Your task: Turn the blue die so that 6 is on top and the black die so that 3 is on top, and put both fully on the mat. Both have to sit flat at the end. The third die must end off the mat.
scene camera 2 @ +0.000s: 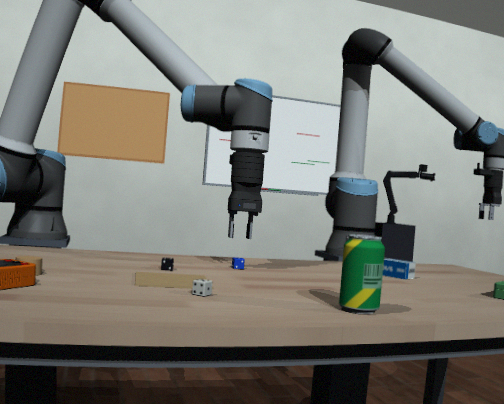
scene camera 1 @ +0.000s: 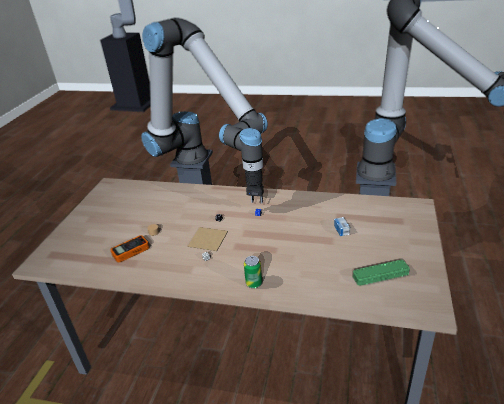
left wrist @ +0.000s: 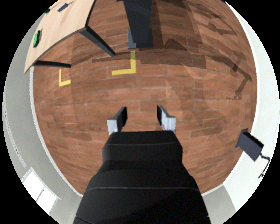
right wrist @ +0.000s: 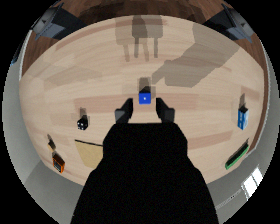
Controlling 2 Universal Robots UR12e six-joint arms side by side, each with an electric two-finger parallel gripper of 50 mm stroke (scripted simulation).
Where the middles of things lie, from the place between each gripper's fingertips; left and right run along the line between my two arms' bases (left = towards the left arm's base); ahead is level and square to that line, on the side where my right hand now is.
Right now my right hand [scene camera 2: 239, 238] is 22 cm short of the tan mat [scene camera 2: 147, 279], 17 cm to the left of it and 9 cm above it.
